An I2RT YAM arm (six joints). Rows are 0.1 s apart.
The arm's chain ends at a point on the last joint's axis. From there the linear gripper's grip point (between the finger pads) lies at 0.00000 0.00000 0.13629 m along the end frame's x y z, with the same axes.
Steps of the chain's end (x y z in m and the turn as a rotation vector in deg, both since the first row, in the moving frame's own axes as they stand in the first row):
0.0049 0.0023 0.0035 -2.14 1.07 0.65
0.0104 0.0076 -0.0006 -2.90 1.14 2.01
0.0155 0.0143 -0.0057 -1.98 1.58 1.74
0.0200 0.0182 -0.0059 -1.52 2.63 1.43
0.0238 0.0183 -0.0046 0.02 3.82 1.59
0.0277 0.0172 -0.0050 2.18 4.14 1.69
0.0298 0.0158 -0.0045 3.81 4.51 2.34
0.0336 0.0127 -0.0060 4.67 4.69 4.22
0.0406 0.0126 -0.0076 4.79 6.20 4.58
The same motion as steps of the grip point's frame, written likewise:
0.0074 0.0074 0.0034 -2.14 1.07 0.65
0.0130 0.0145 -0.0008 -2.90 1.14 2.01
0.0192 0.0191 -0.0058 -1.98 1.58 1.74
0.0262 0.0219 -0.0061 -1.52 2.63 1.43
0.0329 0.0184 -0.0049 0.02 3.82 1.59
0.0376 0.0122 -0.0055 2.18 4.14 1.69
0.0407 0.0070 -0.0052 3.81 4.51 2.34
0.0451 0.0020 -0.0069 4.67 4.69 4.22
0.0557 0.0018 -0.0089 4.79 6.20 4.58

